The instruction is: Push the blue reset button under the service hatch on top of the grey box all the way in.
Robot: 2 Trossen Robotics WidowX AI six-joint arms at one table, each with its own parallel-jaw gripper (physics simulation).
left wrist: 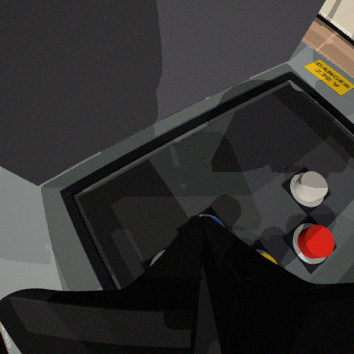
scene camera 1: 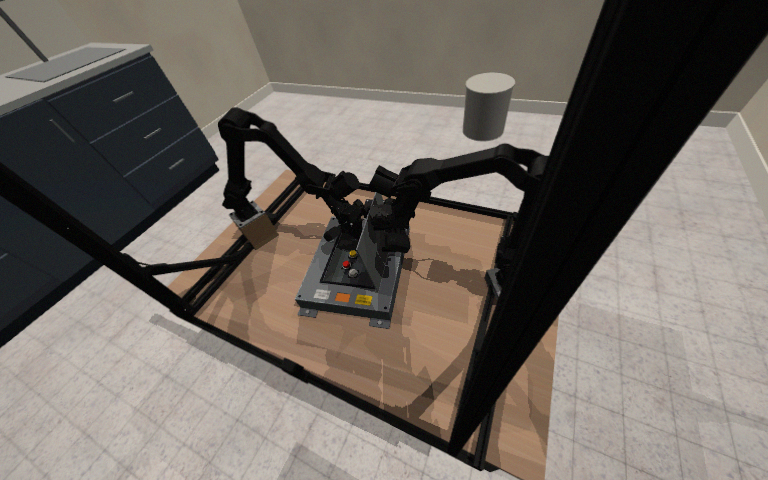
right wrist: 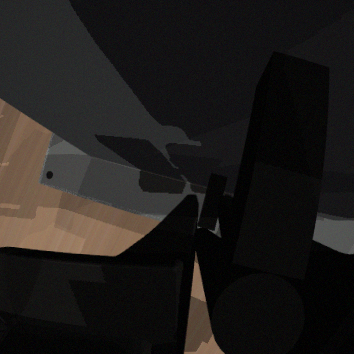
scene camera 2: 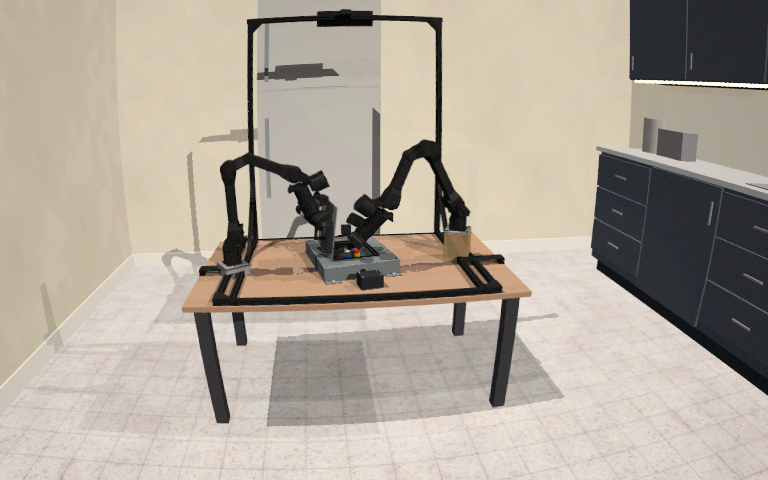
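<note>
The grey box (scene camera 1: 308,283) (scene camera 2: 362,267) (left wrist: 55,225) stands mid-table with its hatch (scene camera 1: 370,249) (scene camera 2: 331,226) (left wrist: 200,40) raised steeply. In the left wrist view a sliver of the blue button (left wrist: 217,220) shows at my left fingertips; the fingers hide the rest, so contact and depth cannot be told. The blue button (scene camera 2: 348,256) also shows low in scene camera 2. My left gripper (scene camera 2: 352,243) (left wrist: 199,223) is shut and empty, pointing down into the opening. My right gripper (right wrist: 206,203) is shut on the dark hatch handle (right wrist: 212,200), behind the raised hatch.
Near the blue button are a red button (scene camera 1: 346,264) (left wrist: 316,242), a yellow button (scene camera 1: 352,254) (left wrist: 267,256) and a white button (scene camera 1: 353,272) (left wrist: 313,185). The raised hatch stands between my grippers. A small black block (scene camera 2: 370,279) sits beside the box. Black frame bars edge the table.
</note>
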